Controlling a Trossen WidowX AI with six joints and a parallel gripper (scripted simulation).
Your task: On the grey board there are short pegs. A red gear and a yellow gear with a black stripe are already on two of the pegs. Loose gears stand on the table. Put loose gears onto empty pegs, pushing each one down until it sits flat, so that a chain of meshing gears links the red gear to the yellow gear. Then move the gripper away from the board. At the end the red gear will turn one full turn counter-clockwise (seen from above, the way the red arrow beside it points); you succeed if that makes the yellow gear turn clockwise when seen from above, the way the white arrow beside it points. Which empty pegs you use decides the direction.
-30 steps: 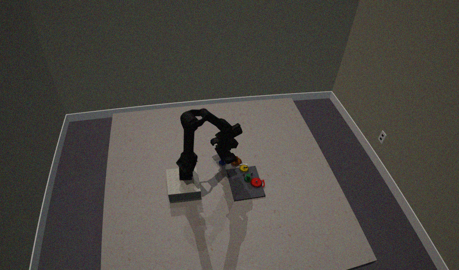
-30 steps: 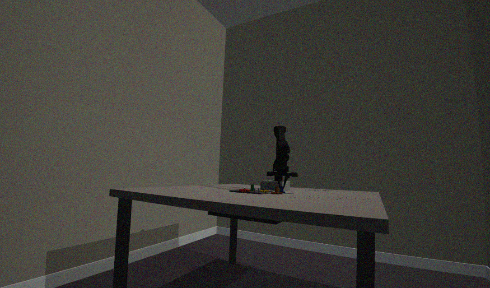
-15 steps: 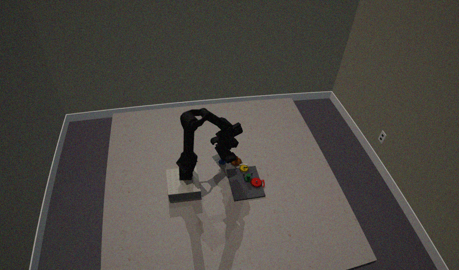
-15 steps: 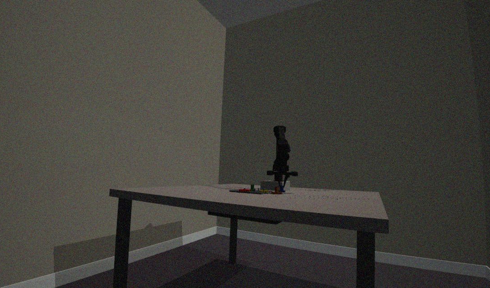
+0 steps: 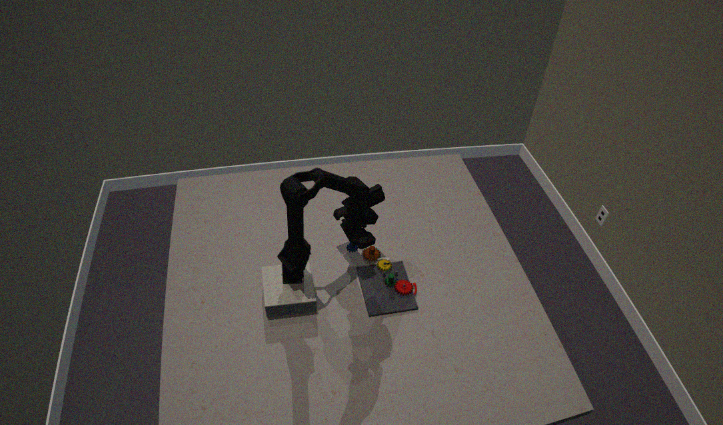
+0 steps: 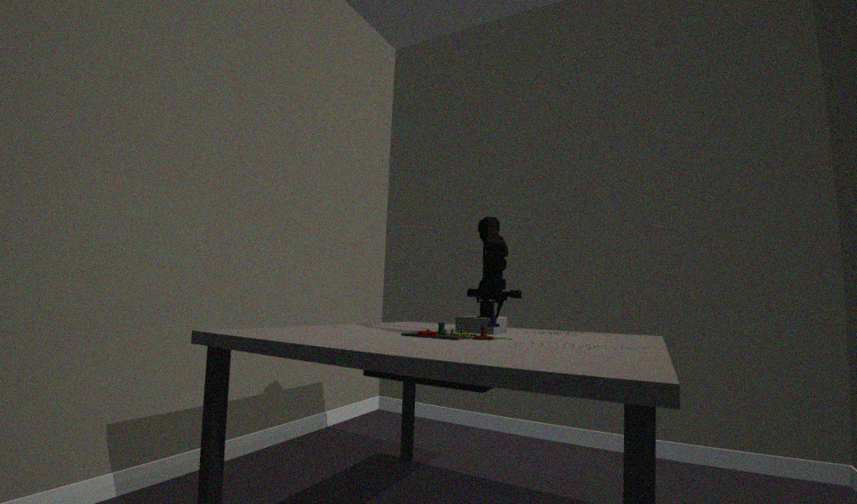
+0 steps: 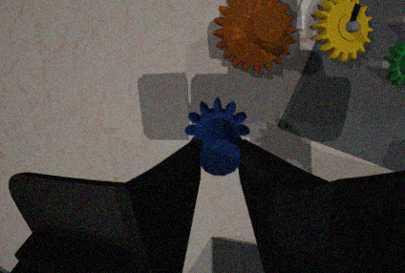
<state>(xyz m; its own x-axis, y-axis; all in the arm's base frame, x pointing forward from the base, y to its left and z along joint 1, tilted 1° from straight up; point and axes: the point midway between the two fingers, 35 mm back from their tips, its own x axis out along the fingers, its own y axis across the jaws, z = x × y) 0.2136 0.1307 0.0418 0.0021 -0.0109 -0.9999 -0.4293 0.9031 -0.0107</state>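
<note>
The green gear lies 12 cm ahead of my gripper tip, 14 cm to the right of it and 4 cm below it. Also, from my gripper tip: blue gear 1 cm below; yellow gear 11 cm ahead, 6 cm to the right, 5 cm below; orange gear 7 cm ahead, 5 cm below.
</note>
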